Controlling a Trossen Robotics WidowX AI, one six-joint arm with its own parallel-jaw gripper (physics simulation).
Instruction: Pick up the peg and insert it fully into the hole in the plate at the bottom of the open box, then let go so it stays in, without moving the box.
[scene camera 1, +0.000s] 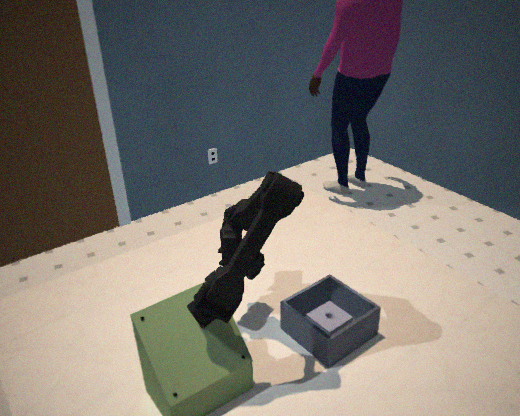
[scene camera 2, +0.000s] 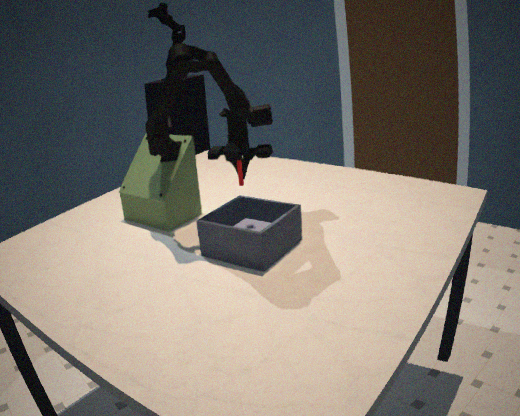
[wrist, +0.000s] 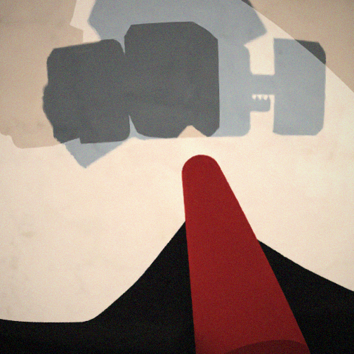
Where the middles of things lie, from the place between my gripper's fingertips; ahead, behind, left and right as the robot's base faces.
Now: the pale plate (scene camera 1: 330, 318) 14 cm ahead of my hand, 22 cm to the right of it and 7 cm below it. From my hand the other things lie so: red peg (wrist: 235, 295): 2 cm to the right, 3 cm above.
